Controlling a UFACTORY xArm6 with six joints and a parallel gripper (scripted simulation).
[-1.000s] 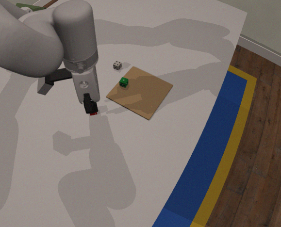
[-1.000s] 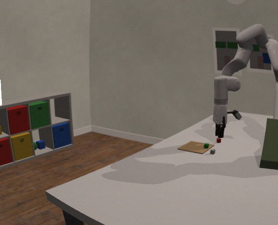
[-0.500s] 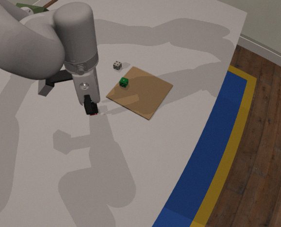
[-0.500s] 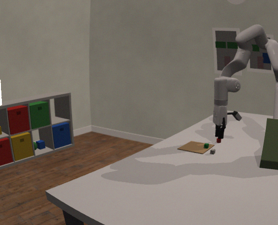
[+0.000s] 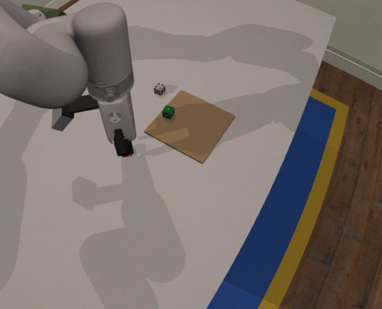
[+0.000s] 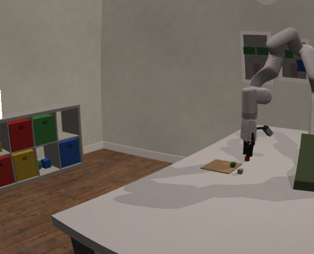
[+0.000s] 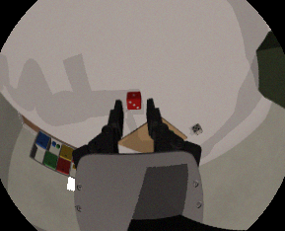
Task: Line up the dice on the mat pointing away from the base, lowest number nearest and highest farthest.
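Now: the red die 40 mm below my hand. Round my hand: tan mat 90 mm ahead, 120 mm to the left, 40 mm below; then green die 40 mm ahead, 120 mm to the left, 30 mm below; then white die 20 mm behind, 170 mm to the left, 40 mm below.
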